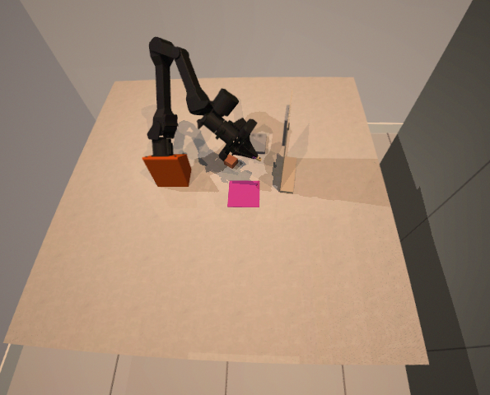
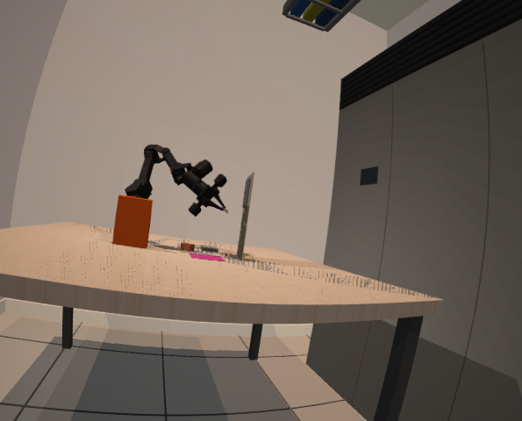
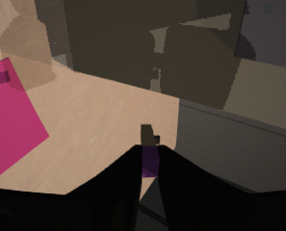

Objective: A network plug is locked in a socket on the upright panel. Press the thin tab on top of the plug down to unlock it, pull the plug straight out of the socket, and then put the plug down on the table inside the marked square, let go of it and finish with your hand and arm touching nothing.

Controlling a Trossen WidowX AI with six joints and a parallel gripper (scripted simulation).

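The marked square is 50 mm behind my gripper tip, 30 mm to the right of it and 180 mm below it. From my gripper tip the other things lie so: plug right at my gripper tip; small orange-brown block 110 mm behind, 120 mm to the left, 170 mm below; upright grey panel 110 mm ahead, 60 mm to the left, 30 mm below.
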